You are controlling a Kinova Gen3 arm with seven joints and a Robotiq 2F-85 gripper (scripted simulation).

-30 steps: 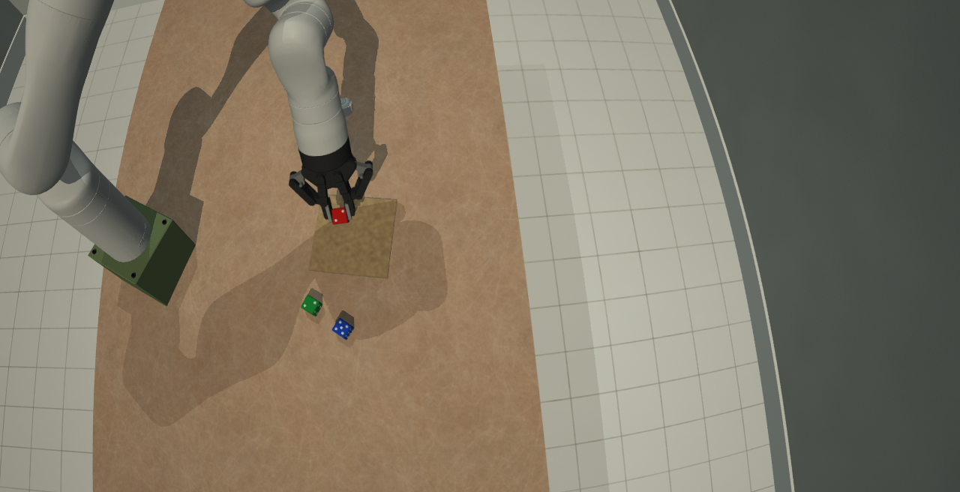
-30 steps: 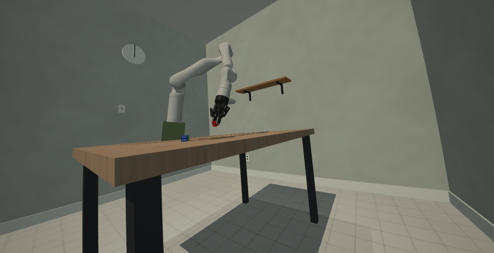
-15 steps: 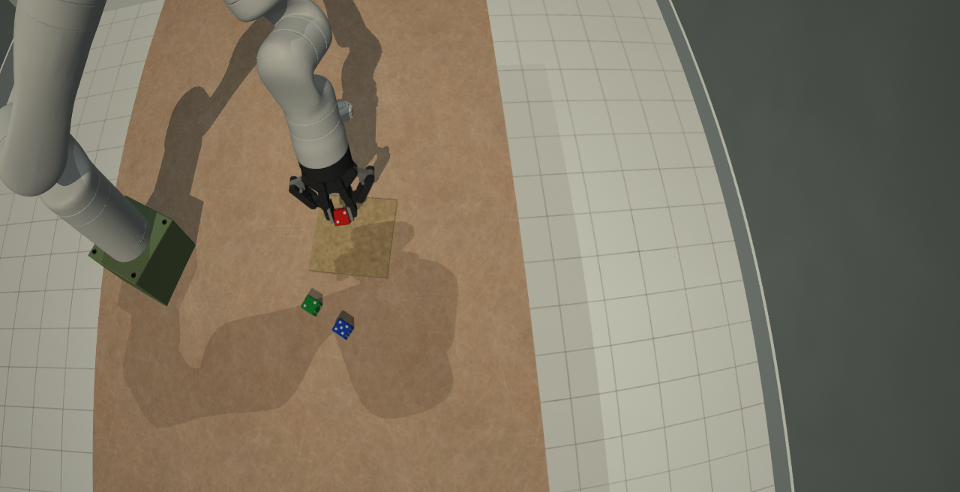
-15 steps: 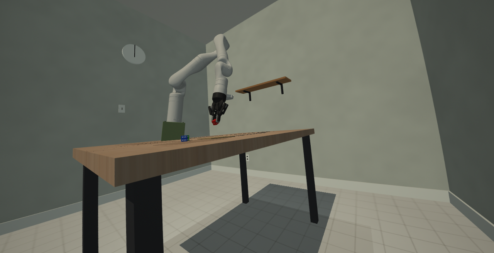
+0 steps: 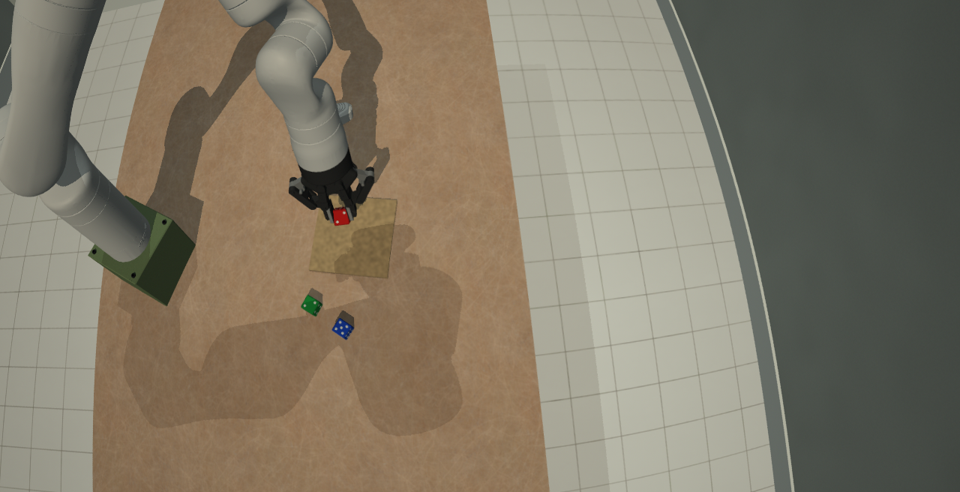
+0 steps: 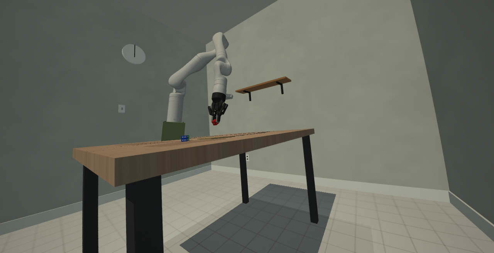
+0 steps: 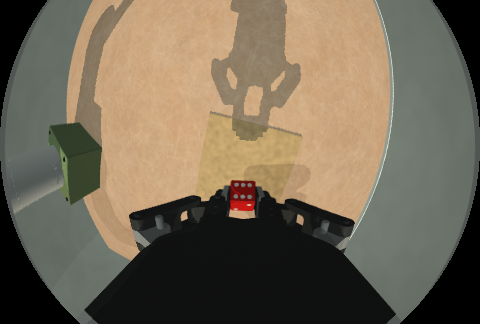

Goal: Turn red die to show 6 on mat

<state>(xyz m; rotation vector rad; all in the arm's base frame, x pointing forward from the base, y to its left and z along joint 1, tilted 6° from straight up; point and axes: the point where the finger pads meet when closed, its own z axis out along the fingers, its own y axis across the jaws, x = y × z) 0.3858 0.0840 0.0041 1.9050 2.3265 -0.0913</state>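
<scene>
Now: hand 1 cm above the red die. The rest, counted from my hand: green die 5 cm behind, 14 cm to the right, 8 cm below; then tan mat 1 cm to the right, 9 cm below; then blue die 1 cm ahead, 17 cm to the right, 8 cm below.
</scene>
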